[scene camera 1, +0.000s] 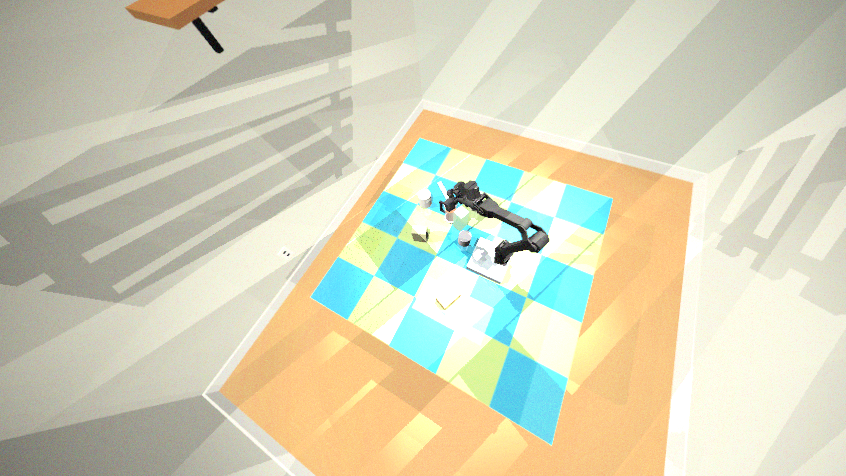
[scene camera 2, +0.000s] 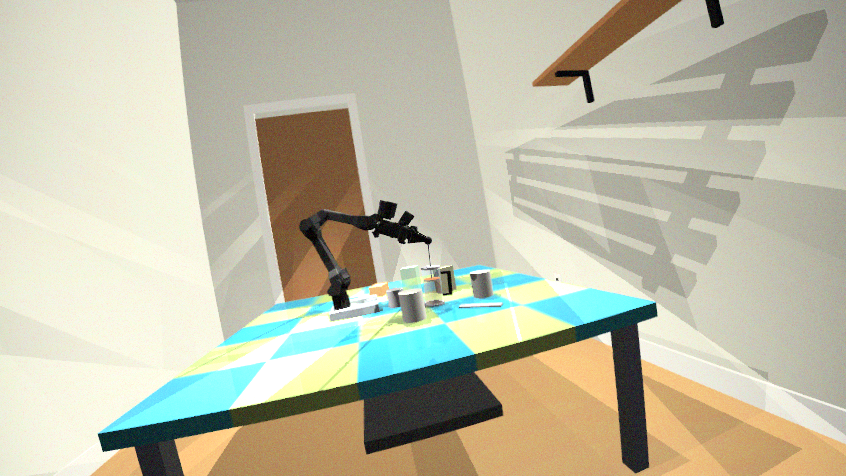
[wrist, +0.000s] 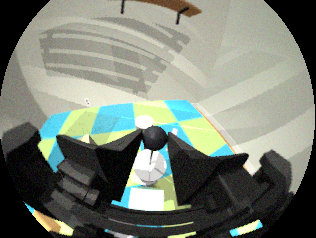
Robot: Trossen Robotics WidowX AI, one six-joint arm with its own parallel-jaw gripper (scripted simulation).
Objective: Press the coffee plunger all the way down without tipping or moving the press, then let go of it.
Labels:
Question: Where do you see a coffee press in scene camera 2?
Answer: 431, 275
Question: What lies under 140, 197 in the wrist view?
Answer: A pale green block.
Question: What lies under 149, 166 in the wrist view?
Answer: A coffee press.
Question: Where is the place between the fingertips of the gripper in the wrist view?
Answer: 155, 133

